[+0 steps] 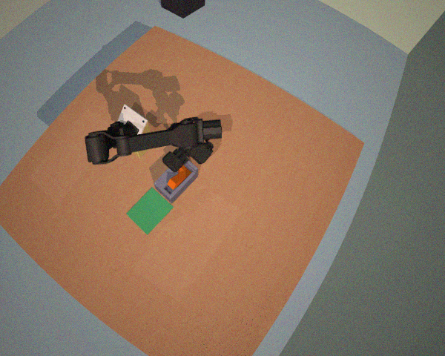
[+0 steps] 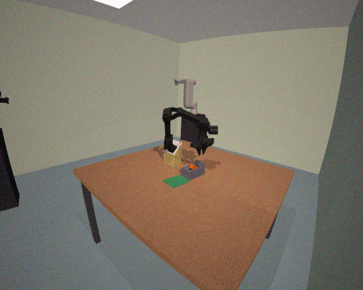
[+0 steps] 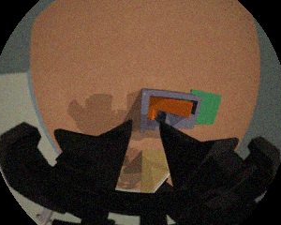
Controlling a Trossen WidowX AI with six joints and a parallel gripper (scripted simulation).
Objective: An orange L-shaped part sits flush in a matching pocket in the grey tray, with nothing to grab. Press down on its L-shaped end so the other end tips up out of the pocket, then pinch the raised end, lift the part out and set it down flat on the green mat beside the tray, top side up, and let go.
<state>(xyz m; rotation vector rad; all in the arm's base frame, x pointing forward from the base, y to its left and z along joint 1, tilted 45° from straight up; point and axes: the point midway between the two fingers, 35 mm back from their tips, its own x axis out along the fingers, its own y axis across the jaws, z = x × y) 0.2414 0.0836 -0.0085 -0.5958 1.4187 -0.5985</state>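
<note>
Now: the orange L-shaped part 10 mm behind my gripper tip, 40 mm to the right of it and 100 mm below it. The rest, counted from my gripper tip: green mat (10 mm behind, 220 mm to the right, 160 mm below).
</note>
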